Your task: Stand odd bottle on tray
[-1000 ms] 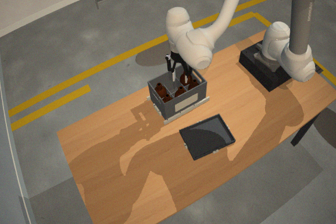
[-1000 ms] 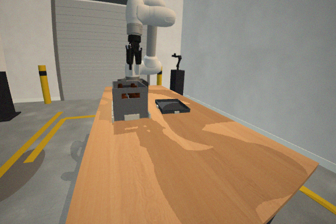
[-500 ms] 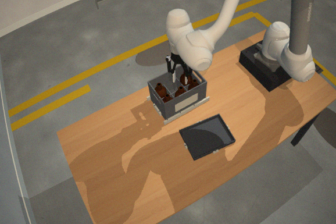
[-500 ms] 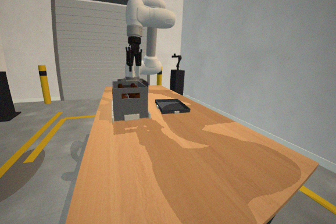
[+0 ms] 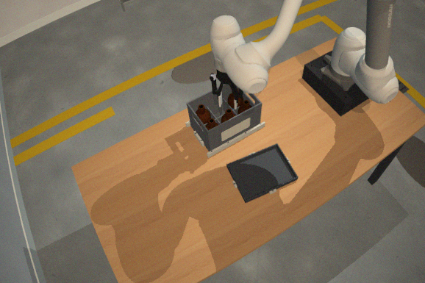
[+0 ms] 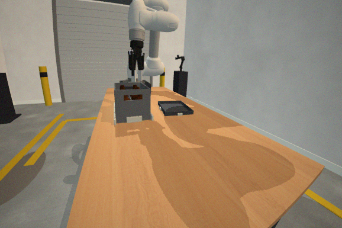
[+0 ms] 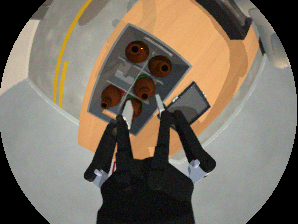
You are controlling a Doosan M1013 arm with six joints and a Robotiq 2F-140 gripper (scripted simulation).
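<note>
My hand is 14 cm above the glass bottle. From my hand the other things lie so: dark tray (26 cm to the left, 22 cm below, 2 cm ahead); then grey crate (15 cm below, 4 cm to the right, 1 cm behind).
</note>
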